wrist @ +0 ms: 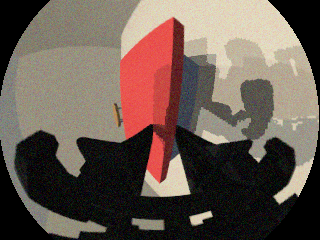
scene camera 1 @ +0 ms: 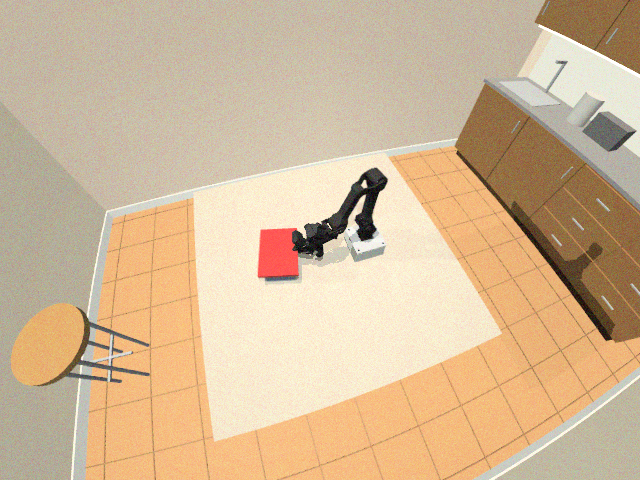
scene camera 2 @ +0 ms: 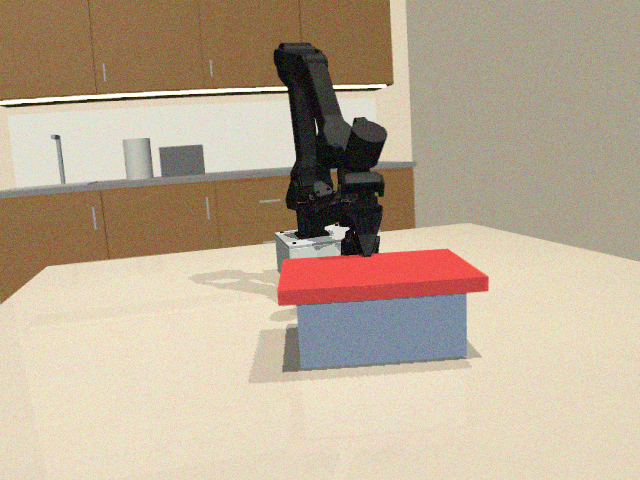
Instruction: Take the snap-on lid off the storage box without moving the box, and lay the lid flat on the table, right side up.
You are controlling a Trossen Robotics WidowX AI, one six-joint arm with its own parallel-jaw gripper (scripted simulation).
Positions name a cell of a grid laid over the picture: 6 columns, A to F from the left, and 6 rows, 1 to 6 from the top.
Scene:
red lid: wrist C2; scene camera 1 C4; scene camera 2 D4

